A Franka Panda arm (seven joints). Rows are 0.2 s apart.
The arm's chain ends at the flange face. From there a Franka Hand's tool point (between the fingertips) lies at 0.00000 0.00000 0.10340 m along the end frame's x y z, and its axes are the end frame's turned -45 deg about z.
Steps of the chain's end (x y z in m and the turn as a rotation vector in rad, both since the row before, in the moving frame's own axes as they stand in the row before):
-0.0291 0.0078 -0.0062 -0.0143 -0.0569 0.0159
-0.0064 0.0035 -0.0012 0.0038 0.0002 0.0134
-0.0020 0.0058 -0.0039 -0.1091 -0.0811 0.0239
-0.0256 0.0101 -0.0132 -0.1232 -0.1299 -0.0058
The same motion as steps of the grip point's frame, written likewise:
-0.0313 -0.0182 -0.0064 0.0301 -0.0503 0.0159
-0.0067 -0.0023 -0.0012 0.0025 0.0028 0.0134
-0.0194 0.0046 -0.0049 -0.0198 -0.1345 0.0239
-0.0437 -0.0114 -0.0149 0.0047 -0.1790 -0.0058

